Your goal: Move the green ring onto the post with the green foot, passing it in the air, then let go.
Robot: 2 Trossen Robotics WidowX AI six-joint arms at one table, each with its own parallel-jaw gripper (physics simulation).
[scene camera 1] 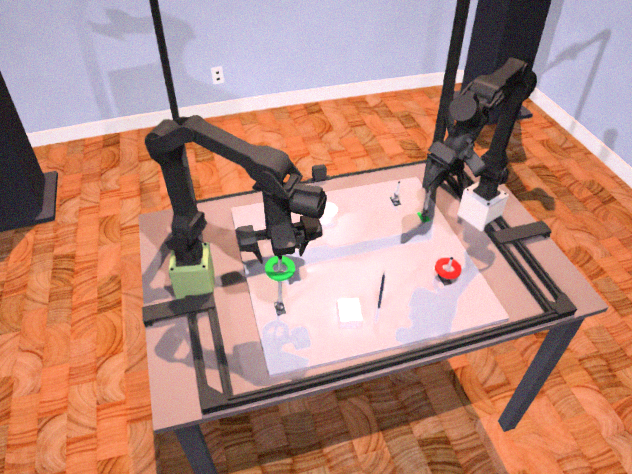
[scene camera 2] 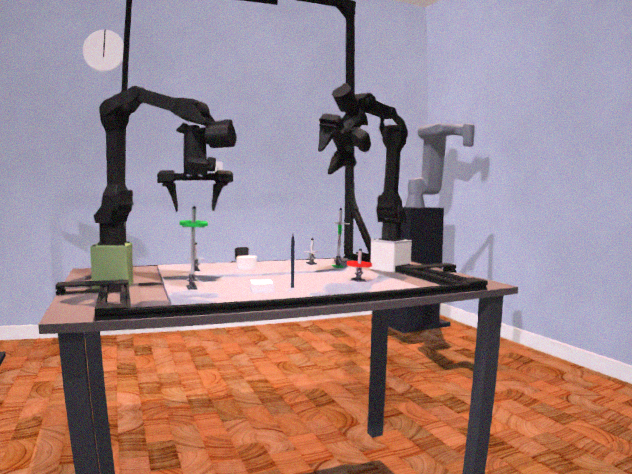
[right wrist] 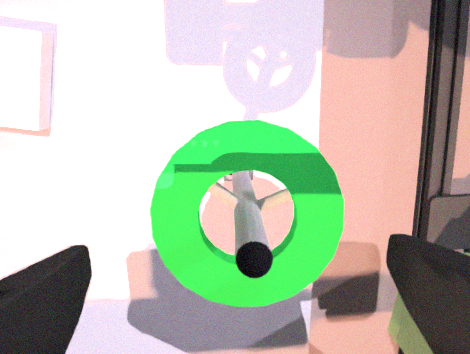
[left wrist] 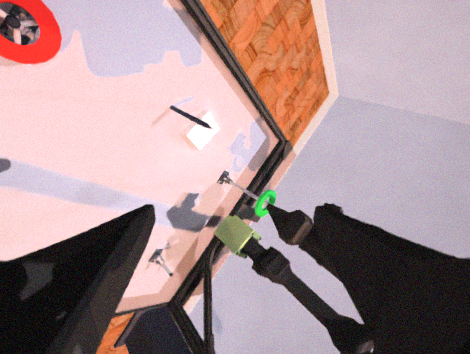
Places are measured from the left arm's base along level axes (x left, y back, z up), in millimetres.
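Pixels of known places: left gripper, between the fingertips: [scene camera 1: 427,189] [scene camera 2: 324,162] [left wrist: 236,212]; right gripper, between the fingertips: [scene camera 1: 281,259] [scene camera 2: 195,211] [right wrist: 241,254] [left wrist: 274,209]; left arm's base, origin of its link: [scene camera 1: 486,192] [scene camera 2: 391,239]; right arm's base, origin of its link: [scene camera 1: 189,256] [scene camera 2: 111,244] [left wrist: 249,245].
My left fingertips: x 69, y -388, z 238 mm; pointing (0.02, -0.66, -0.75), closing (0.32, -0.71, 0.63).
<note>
For each thing: its top centre in the pictures, then the offset to it from my left fingertips. "*": a spot on its surface instead.
- green ring, centre of its top: [right wrist: 249,223] [scene camera 1: 279,266] [left wrist: 267,204] [scene camera 2: 193,220] dz -153, dx -126, dy -332 mm
- tall grey post, a spot on its surface: [scene camera 1: 279,293] [scene camera 2: 191,260] * dz -254, dx -129, dy -336 mm
- post with the green foot, a spot on its surface: [scene camera 1: 424,217] * dz -318, dx -158, dy +221 mm
- red ring, centre of its top: [left wrist: 16,24] [scene camera 1: 448,266] [scene camera 2: 359,262] dz -274, dx +53, dy +89 mm
- thin dark upright stick, centre of its top: [scene camera 1: 384,271] [scene camera 2: 292,233] dz -186, dx +14, dy -123 mm
- white block, centre of its top: [left wrist: 203,131] [scene camera 2: 261,281] [scene camera 1: 349,309] dz -306, dx -15, dy -201 mm
- short post, a spot on its surface: [scene camera 1: 396,196] [scene camera 2: 311,255] * dz -297, dx -267, dy +202 mm
The green ring [scene camera 1: 289,273] [scene camera 2: 186,223] [left wrist: 259,204] [right wrist: 175,215] lies level around a tall grey post [scene camera 1: 279,293] [scene camera 2: 192,255], near its top. My right gripper [scene camera 1: 280,257] [scene camera 2: 195,209] [right wrist: 241,254] is open and points down above the ring. In scene camera 2 its fingertips are near the height of the post's top, spread wider than the ring. The post with the green foot [scene camera 1: 424,217] [scene camera 2: 339,247] stands at the back right, its stem partly hidden in scene camera 1. My left gripper [scene camera 2: 325,161] is open and empty, raised near that post.
A red ring [scene camera 1: 439,268] [scene camera 2: 352,263] [left wrist: 50,37] hangs on a short post at the right. A thin dark upright stick [scene camera 1: 381,290] [scene camera 2: 292,260] and a white block [scene camera 1: 350,310] [scene camera 2: 261,284] are between the tall post and red ring. Another short post [scene camera 1: 396,196] [scene camera 2: 311,250] stands behind.
</note>
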